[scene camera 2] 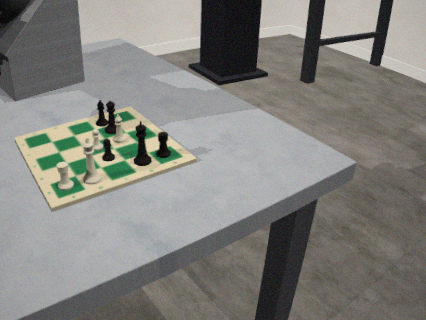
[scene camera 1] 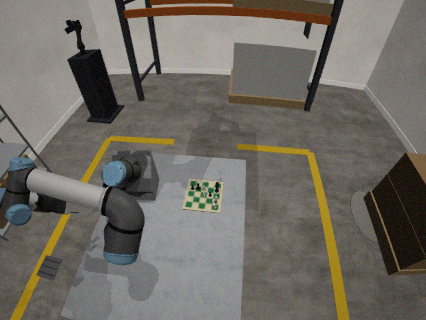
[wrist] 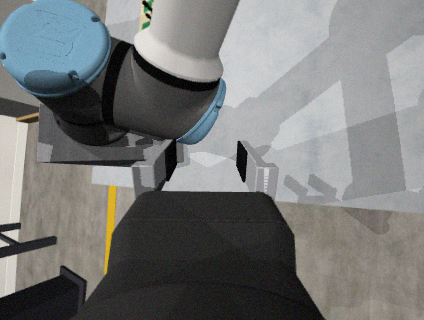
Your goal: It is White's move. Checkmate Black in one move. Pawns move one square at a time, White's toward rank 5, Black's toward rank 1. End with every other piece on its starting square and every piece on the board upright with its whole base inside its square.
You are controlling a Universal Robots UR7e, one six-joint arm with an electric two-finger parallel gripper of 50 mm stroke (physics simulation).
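Observation:
The green-and-cream chessboard lies on the grey table; a sliver of it shows in the wrist view. In scene camera 2's near row stand, left to right, a white rook, a tall white piece, a tall black king and a black rook. Behind are a black pawn, a small white piece, a white piece with a pointed top and two black pieces, one taller, one slimmer. All stand upright. My gripper is open and empty, well away from the board.
The arm stretches over the table's left side in scene camera 1. Its grey base block stands beside the board. A black pedestal, a shelf frame and a dark cabinet stand on the floor.

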